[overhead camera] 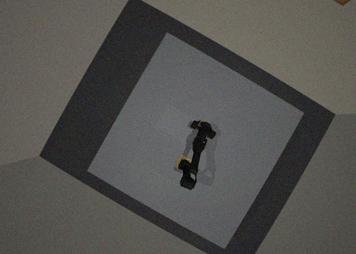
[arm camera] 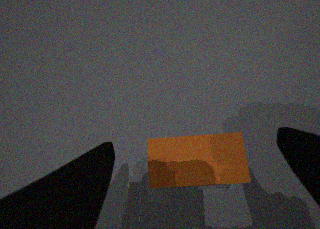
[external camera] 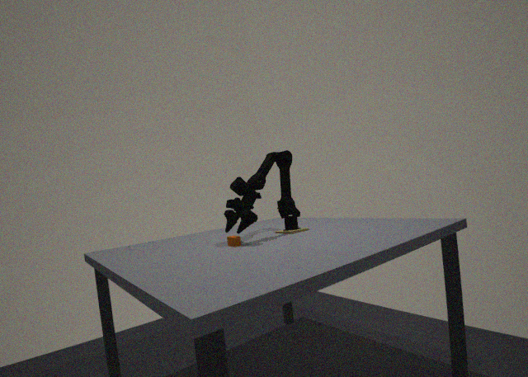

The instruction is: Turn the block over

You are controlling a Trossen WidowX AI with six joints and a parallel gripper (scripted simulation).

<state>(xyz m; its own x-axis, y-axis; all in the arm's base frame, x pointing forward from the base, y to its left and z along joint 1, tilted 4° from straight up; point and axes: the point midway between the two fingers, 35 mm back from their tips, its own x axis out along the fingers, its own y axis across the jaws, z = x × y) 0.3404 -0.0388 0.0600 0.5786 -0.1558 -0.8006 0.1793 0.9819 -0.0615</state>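
My gripper tip is 20 mm past the orange block and 40 mm above it.
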